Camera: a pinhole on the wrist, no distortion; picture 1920 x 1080 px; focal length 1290.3 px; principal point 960.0 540.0 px. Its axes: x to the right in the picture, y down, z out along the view. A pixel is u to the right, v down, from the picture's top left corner.
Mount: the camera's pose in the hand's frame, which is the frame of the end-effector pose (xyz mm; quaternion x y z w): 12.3 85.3 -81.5 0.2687 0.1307 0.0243 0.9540
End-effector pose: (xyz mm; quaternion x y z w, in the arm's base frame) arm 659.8 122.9 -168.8 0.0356 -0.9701 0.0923 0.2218
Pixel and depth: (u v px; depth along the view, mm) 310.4 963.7 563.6
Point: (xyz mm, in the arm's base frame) 535.4 -53.7 -685.9
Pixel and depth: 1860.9 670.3 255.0
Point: 391.7 95.5 -146.5
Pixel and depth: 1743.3 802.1 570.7
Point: 63.3 -25.3 -263.7
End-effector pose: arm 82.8 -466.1 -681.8 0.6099 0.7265 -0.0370 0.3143
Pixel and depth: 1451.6 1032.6 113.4
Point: 151.3 -385.7 -720.4
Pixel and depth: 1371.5 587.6 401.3
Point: 79.4 -379.2 -1013.1
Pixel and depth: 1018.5 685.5 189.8
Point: 120.7 -439.2 -781.4
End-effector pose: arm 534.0 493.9 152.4 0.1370 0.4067 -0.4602 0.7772
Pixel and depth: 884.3 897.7 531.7
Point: 736.1 127.2 344.7
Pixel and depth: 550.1 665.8 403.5
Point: 602.1 266.0 361.9
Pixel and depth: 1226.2 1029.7 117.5
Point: 622.2 470.0 110.9
